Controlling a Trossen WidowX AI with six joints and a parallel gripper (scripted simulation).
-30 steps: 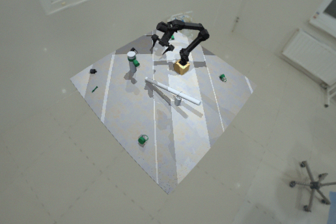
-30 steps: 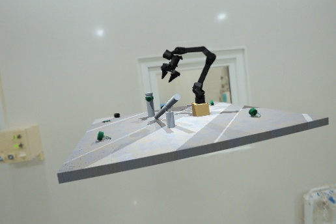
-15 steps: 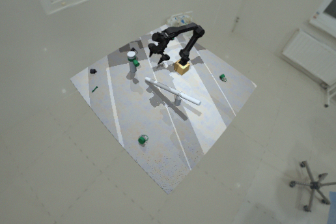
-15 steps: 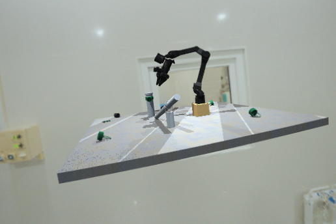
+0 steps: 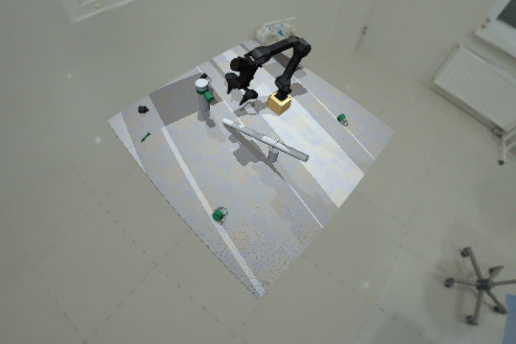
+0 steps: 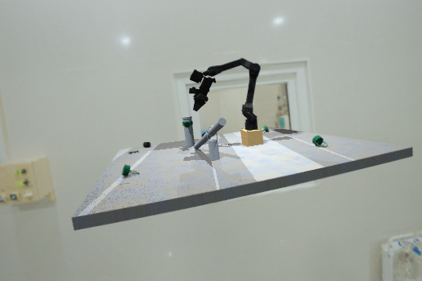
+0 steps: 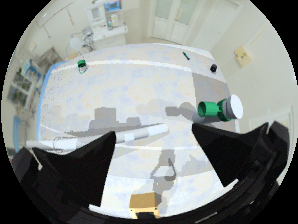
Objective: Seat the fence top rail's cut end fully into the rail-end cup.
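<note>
The green rail-end cup is 18 cm to the right of my gripper tip, 9 cm below it and 2 cm ahead of it. The rest, counted from my gripper tip: short grey post: 28 cm to the left, 14 cm below, 1 cm behind; then small black part: 49 cm to the right, 28 cm ahead, 22 cm below; then green bolt: 39 cm ahead, 32 cm to the right, 24 cm below.
</note>
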